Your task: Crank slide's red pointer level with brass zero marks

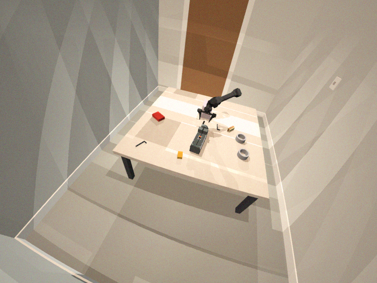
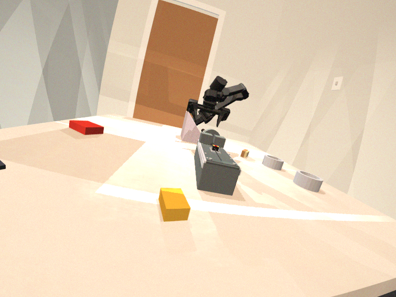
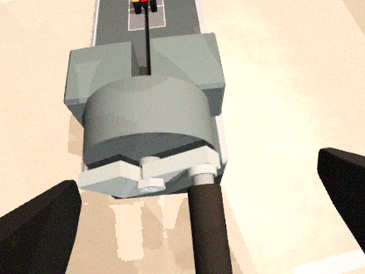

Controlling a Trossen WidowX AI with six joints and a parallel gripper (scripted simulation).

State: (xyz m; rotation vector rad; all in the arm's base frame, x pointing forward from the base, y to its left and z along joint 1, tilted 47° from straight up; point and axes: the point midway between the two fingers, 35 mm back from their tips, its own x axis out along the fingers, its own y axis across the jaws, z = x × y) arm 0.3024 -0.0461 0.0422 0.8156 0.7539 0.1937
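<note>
My gripper tip is now 3 cm above the dark brown crank handle and 2 cm past it. Also, from my gripper tip: red pointer (16 cm ahead, 6 cm below); then yellow block (36 cm ahead, 13 cm below, 12 cm to the right); then tan block (31 cm to the left, 15 cm behind, 12 cm below).
</note>
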